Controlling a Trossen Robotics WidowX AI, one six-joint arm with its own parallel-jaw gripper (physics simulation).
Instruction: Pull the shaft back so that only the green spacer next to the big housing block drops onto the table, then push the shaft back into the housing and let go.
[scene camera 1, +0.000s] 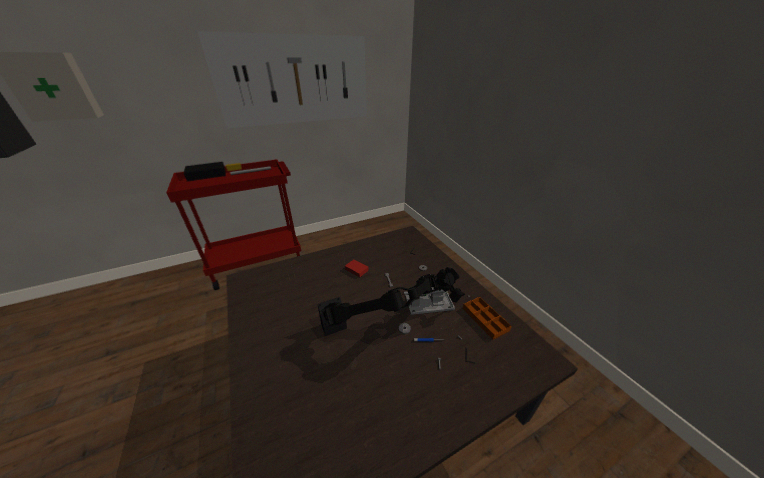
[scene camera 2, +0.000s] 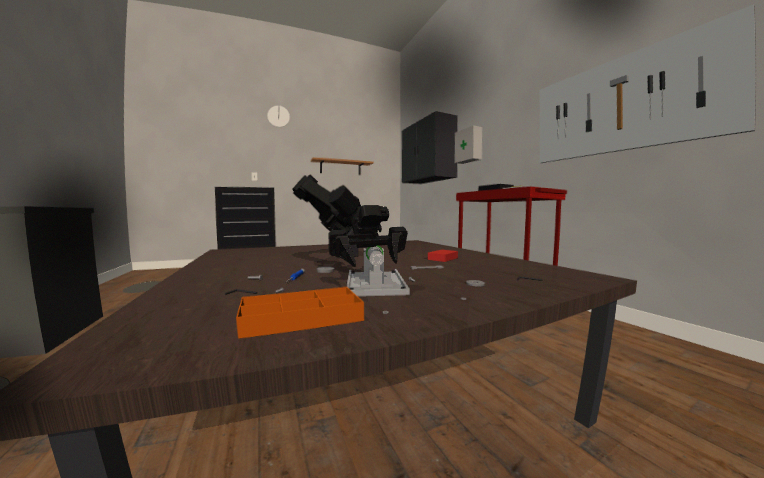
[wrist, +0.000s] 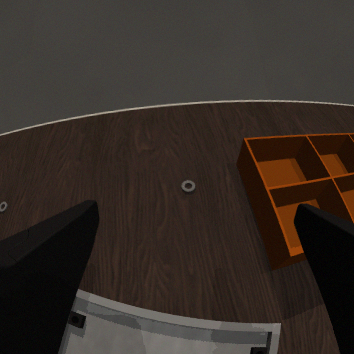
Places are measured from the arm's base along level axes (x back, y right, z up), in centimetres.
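Pixels of known places: gripper, fingertip midpoint: (scene camera 1: 459, 288) (scene camera 2: 376, 263) (wrist: 202, 213); arm's base, origin of the base link: (scene camera 1: 330, 313) (scene camera 2: 346, 232).
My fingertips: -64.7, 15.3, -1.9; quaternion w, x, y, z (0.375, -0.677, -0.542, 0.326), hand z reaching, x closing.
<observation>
For each thing: its middle in the pictures, then the offset to it from my fingertips, as dx, dy, dz. "spot": a spot on its surface instead.
- light grey housing block, surface spot: (scene camera 2: 374, 275) (scene camera 1: 442, 295) spot: +7.9, -3.3, -4.6
- round pale end, surface spot: (scene camera 2: 376, 258) spot: +7.8, -3.8, -0.3
- thin green arc, body centre: (scene camera 2: 374, 253) +17.0, -7.5, -0.5
- orange divided bin, body centre: (wrist: 345, 183) (scene camera 2: 300, 308) (scene camera 1: 485, 316) -2.9, +16.7, -6.7
- small grey washer, body centre: (wrist: 187, 185) (scene camera 2: 385, 312) -7.1, +1.3, -8.3
- blue screwdriver, body centre: (scene camera 2: 295, 276) (scene camera 1: 429, 339) +28.7, +13.2, -7.7
- wrench, body centre: (scene camera 2: 427, 267) (scene camera 1: 389, 279) +24.0, -31.2, -8.1
- red box, body centre: (scene camera 2: 443, 255) (scene camera 1: 356, 268) +36.6, -48.7, -6.9
The light grey housing block (scene camera 1: 438, 297) (scene camera 2: 374, 275) stands upright on its pale base tray (scene camera 1: 431, 309) (scene camera 2: 380, 292) (wrist: 170, 325). A round pale end (scene camera 2: 376, 258) shows at the top of the block. A thin green arc (scene camera 2: 367, 251), seemingly the green spacer's edge, shows around the block's top; its exact seat is hidden. The shaft's length is hidden behind the block and arm. My gripper (scene camera 2: 374, 263) (wrist: 202, 213) is wide open and empty, pointing down, with one finger on each side of the block's top in scene camera 2.
An orange divided bin (scene camera 1: 487, 318) (scene camera 2: 300, 315) (wrist: 272, 225) stands beside the base tray. A small grey washer (scene camera 2: 385, 312) (wrist: 188, 186) lies beyond the tray. A blue screwdriver (scene camera 1: 425, 339) (scene camera 2: 295, 275), a wrench (scene camera 1: 388, 279) (scene camera 2: 427, 267) and a red box (scene camera 1: 356, 267) (scene camera 2: 442, 255) lie around.
</observation>
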